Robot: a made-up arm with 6 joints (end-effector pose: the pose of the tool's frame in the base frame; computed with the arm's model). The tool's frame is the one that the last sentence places. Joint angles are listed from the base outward.
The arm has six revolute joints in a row. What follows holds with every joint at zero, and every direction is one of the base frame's. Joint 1 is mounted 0.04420 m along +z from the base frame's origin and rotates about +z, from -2.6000 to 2.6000 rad. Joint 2 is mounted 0.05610 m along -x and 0.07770 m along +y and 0.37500 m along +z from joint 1 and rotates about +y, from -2.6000 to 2.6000 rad. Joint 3 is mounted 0.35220 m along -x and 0.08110 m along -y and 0.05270 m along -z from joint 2 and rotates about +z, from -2.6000 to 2.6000 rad. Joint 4 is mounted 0.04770 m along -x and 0.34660 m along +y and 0.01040 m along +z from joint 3 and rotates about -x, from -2.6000 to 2.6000 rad. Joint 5 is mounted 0.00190 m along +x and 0.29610 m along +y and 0.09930 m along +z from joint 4 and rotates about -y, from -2.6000 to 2.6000 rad. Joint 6 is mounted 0.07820 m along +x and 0.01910 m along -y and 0.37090 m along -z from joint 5 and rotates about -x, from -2.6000 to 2.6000 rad. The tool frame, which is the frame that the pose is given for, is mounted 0.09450 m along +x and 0.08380 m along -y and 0.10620 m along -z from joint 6; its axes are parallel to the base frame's.
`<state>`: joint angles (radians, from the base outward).
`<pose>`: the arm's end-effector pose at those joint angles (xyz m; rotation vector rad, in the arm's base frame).
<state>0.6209 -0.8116 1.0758 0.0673 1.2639 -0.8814</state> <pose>-0.8960 0.2656 -0.0559 1.1490 -1.0701 2.5096</pose>
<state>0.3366 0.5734 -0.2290 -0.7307 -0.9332 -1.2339</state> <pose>-0.7574 0.6636 0.6395 1.5521 1.4567 -0.7962</pose>
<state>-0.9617 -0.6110 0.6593 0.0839 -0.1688 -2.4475</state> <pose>0.2356 0.7393 -0.2911 1.9099 -0.4837 0.1313</pose>
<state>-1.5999 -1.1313 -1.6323 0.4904 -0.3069 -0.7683</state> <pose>-0.0078 -0.4732 0.2226 -0.4746 1.9629 2.2790</pose>
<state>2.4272 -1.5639 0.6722 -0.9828 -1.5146 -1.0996</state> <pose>0.0864 -0.2718 -0.7290 -0.8156 0.9770 2.8660</pose>
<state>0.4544 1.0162 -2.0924 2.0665 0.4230 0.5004</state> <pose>-0.1777 -0.4127 0.7391 2.1835 -1.7704 -0.3278</pose>
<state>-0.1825 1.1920 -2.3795 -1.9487 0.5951 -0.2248</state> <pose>-0.0546 -0.5963 0.7891 -0.5829 -1.8056 -1.3308</pose>
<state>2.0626 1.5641 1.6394 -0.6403 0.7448 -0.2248</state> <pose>-0.2823 -0.2550 1.4078 -0.0302 2.5532 1.0548</pose>
